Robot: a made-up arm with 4 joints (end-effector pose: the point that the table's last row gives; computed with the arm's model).
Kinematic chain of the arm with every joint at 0, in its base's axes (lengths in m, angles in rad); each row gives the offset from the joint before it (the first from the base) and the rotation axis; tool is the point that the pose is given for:
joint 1: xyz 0 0 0.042 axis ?
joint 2: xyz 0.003 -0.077 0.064 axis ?
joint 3: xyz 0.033 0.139 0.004 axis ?
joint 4: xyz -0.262 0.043 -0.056 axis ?
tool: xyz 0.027 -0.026 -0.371
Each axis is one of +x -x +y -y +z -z.
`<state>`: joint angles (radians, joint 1 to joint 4).
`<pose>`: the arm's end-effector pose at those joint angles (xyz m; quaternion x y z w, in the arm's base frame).
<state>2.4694 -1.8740 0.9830 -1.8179</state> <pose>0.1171 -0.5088 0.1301 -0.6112 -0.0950 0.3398 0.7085</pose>
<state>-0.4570 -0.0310 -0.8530 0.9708</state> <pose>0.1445 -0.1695 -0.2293 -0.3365 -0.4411 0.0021 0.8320</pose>
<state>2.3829 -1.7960 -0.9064 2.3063</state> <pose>-0.1169 0.0995 0.3891 -0.1434 0.8311 -0.1945 0.5009</pose>
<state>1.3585 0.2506 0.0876 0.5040</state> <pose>-0.1239 0.1146 -0.2835 -0.2429 0.0948 -0.6221 0.7382</pose>
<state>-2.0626 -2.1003 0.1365 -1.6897</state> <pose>-0.4697 -0.1322 0.2836 -0.3443 0.5872 -0.0966 0.7262</pose>
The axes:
joint 1: -z
joint 2: -y
joint 3: +y
joint 4: -x

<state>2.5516 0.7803 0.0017 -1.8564</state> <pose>0.3937 -0.3000 -0.0162 -0.0023 -0.7748 -0.4421 0.4519</pose>
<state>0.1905 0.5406 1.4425 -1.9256</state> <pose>0.0104 0.4684 0.3409 0.7591 0.1776 -0.4050 0.4778</pose>
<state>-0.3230 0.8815 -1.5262 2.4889</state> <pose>0.0553 -0.0866 -0.2124 -0.2873 -0.3500 -0.8542 0.2557</pose>
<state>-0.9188 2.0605 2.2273 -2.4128</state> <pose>-0.4251 0.0553 0.3729 0.8214 0.4395 0.0877 0.3528</pose>
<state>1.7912 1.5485 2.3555 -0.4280</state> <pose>0.3291 0.3924 0.0291 0.4216 0.0874 -0.7536 0.4967</pose>
